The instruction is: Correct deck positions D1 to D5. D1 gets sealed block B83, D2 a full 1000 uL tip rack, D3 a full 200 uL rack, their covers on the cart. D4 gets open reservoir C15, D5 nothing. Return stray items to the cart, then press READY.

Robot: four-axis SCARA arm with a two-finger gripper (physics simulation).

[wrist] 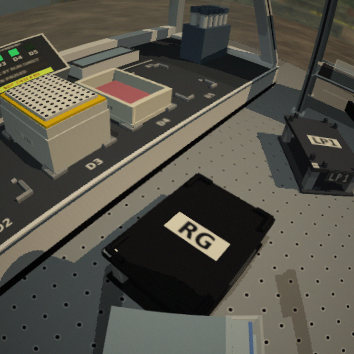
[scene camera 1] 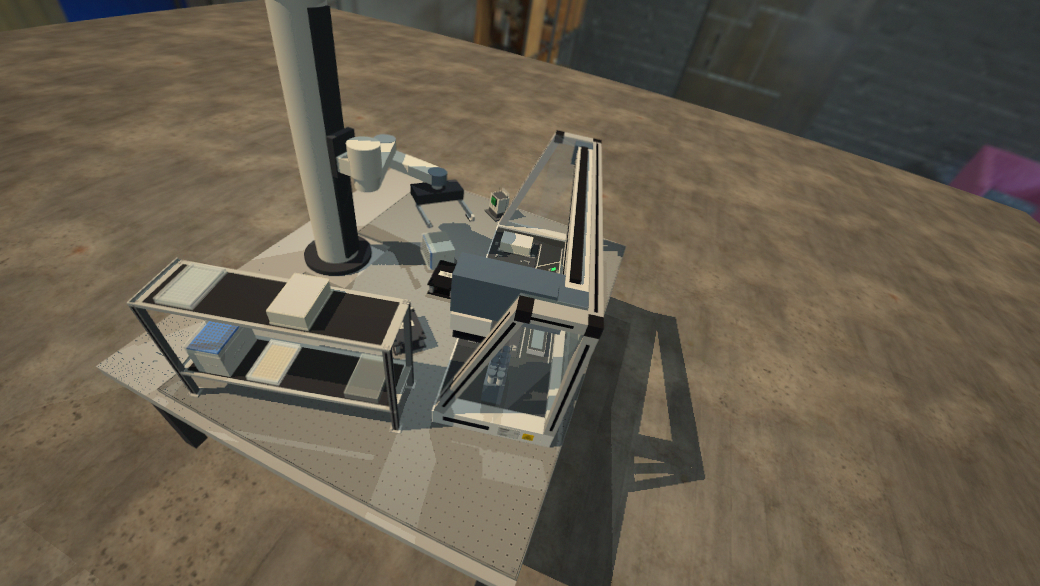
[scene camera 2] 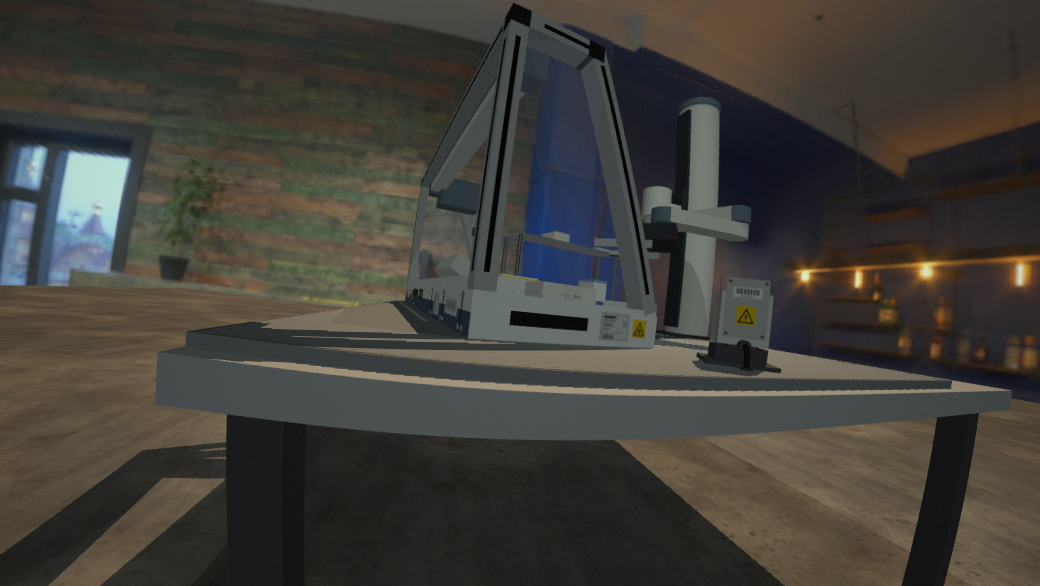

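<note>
My gripper [scene camera 1: 450, 220] is open and empty, above a pale box [scene camera 1: 436, 249] [wrist: 167, 332] with a blue strip, standing on the table beside the RG stand [wrist: 192, 245]. The fingers do not show in the wrist view. On the deck [wrist: 55, 192], a yellow-edged tip rack [wrist: 57, 122] sits uncovered at D3. An open reservoir [wrist: 132, 102] with red contents sits at D4; its label is unreadable. D5 and the visible part of D2 hold nothing. A white block [scene camera 1: 516, 243] sits near the deck's far end. A small unit [scene camera 1: 498, 202] [scene camera 2: 742, 320] with a green face stands beyond the gripper.
The cart [scene camera 1: 393, 393] carries a pale rack [scene camera 1: 190, 285], a white box [scene camera 1: 299, 298], a blue-topped rack [scene camera 1: 214, 338], a beige plate [scene camera 1: 274, 363] and a grey box [scene camera 1: 366, 376]. The LP1 stand [wrist: 320, 150], a tube rack [wrist: 206, 41] and the instrument's frame stand nearby.
</note>
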